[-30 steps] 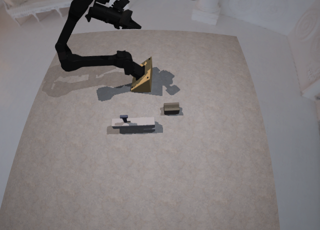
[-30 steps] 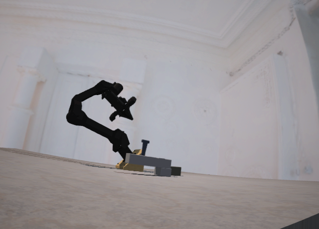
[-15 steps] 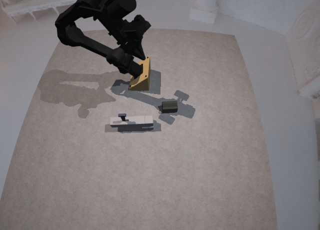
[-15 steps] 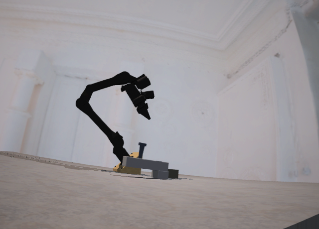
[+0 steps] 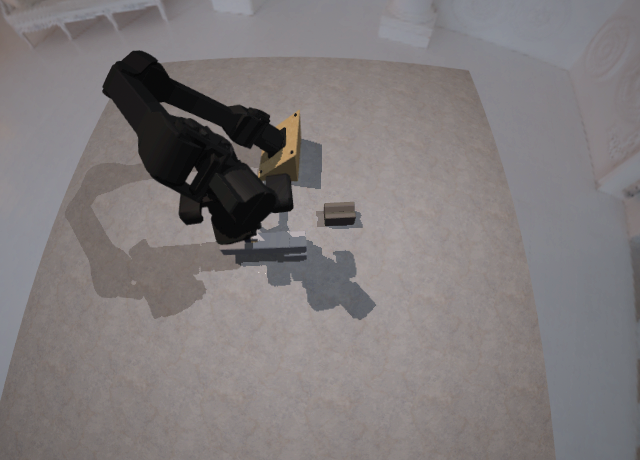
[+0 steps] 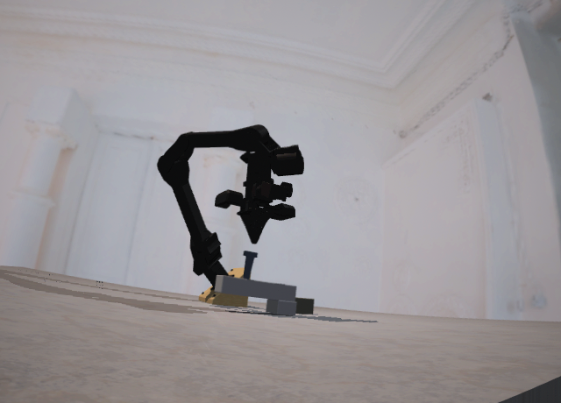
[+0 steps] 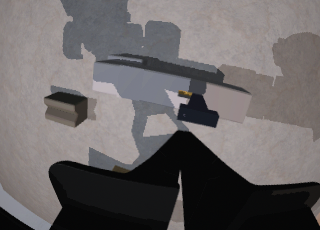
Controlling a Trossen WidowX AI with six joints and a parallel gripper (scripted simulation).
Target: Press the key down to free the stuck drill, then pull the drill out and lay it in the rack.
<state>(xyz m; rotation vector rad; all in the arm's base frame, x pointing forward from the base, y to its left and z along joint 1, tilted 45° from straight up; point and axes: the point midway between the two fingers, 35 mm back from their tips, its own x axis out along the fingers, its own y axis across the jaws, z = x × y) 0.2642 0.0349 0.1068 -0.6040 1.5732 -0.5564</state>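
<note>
My gripper tip is now 5 cm above the blue key, 1 cm to the left of it and 1 cm short of it. The rest, counted from my gripper tip: rack: 19 cm to the left, 13 cm below, 7 cm behind; grey block: 11 cm below, 2 cm to the left, 1 cm ahead; drill: 10 cm below, 4 cm to the left, 1 cm ahead.
</note>
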